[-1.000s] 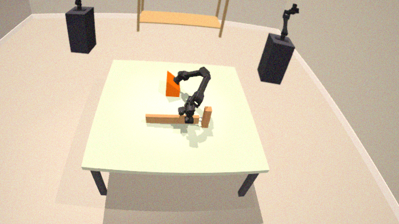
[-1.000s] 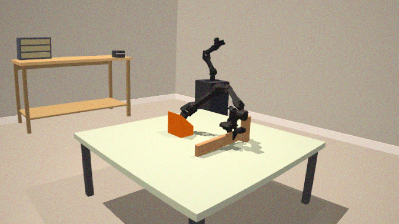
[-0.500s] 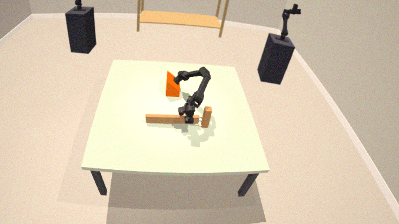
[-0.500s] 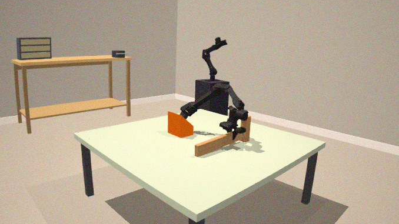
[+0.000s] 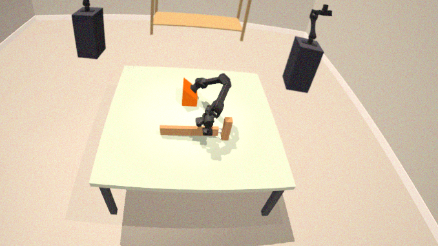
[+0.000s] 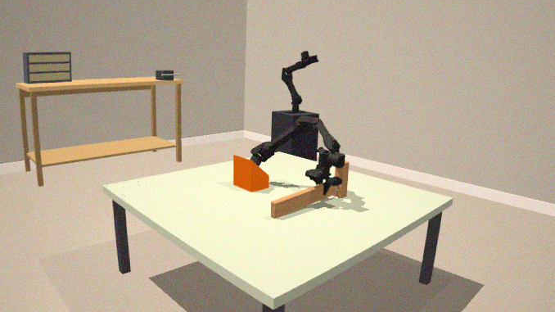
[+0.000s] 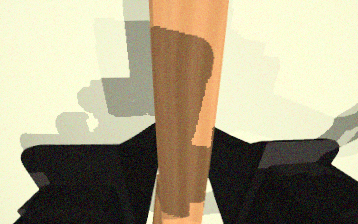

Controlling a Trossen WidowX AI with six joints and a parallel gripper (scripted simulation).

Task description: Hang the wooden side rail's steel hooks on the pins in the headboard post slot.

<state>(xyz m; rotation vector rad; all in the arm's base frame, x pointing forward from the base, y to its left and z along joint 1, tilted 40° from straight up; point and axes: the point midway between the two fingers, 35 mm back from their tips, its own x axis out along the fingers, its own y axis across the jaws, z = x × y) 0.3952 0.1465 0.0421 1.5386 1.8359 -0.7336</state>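
Right now the upright headboard post is 13 cm to the left of my gripper tip, 5 cm above it and 1 cm behind it.
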